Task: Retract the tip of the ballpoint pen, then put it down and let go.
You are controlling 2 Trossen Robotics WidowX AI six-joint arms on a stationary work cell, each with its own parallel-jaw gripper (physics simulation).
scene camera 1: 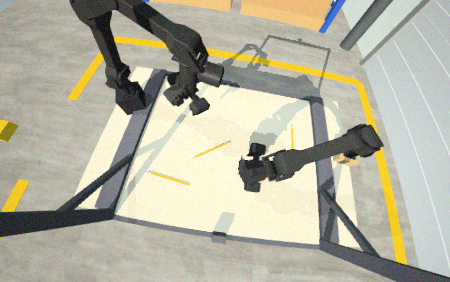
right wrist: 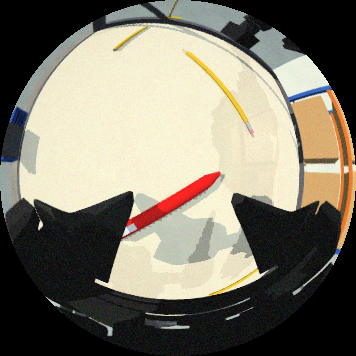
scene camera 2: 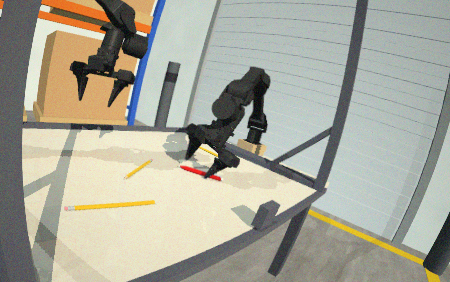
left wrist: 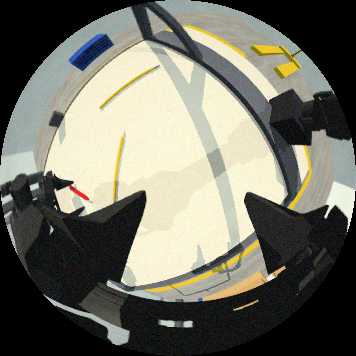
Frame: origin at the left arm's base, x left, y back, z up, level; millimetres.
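Seen in the pictures: left gripper, fingertip midpoint: [scene camera 1: 187, 107] [scene camera 2: 93, 103] [left wrist: 198, 196]; right gripper, fingertip midpoint: [right wrist: 184, 197] [scene camera 2: 195, 168] [left wrist: 77, 193]; left arm's base, origin of the base link: [scene camera 1: 126, 91] [left wrist: 303, 115]; right arm's base, origin of the base link: [scene camera 1: 349, 151] [scene camera 2: 252, 142].
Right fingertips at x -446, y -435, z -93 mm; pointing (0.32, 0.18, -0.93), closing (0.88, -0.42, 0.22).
Pixels of each thing's top centre, then the offset from my right fingertips to it. Level surfaces: height alone.
- red pen, middle of its top: [right wrist: 165, 210] [scene camera 2: 201, 169] [left wrist: 73, 191] dx -19, dy -2, dz +3 mm
- pale table top, its level: dz -13 mm
- yellow pencil, middle of its top: [right wrist: 218, 77] [left wrist: 114, 170] [scene camera 2: 139, 166] [scene camera 1: 211, 149] dx +115, dy +124, dz -5 mm
- dark block, middle of its top: [scene camera 2: 270, 203] [scene camera 1: 219, 238] [left wrist: 50, 117] dx -229, dy +186, dz +44 mm
The red pen [scene camera 2: 192, 170] [left wrist: 79, 193] [right wrist: 189, 192] lies flat on the pale table top [scene camera 1: 280, 225]; its red tapered end points away from its white and grey end. Whether a writing tip sticks out is too small to tell. My right gripper [scene camera 1: 254, 169] [scene camera 2: 197, 168] [right wrist: 184, 197] is open and low over the pen. In the right wrist view the left-hand finger covers part of the white end, and the tapered end shows between the fingers. In scene camera 1 the gripper hides most of the pen. My left gripper [scene camera 1: 187, 102] [scene camera 2: 95, 103] [left wrist: 198, 196] is open, empty and high above the table's back part.
One yellow pencil [scene camera 1: 212, 149] [scene camera 2: 138, 169] [right wrist: 220, 85] lies left of the pen in scene camera 1. Another pencil [scene camera 1: 170, 178] [scene camera 2: 110, 205] [left wrist: 130, 85] lies farther left, and a third [scene camera 1: 292, 137] lies near the right arm. A dark block [scene camera 1: 219, 237] [scene camera 2: 266, 215] sits at the table's edge.
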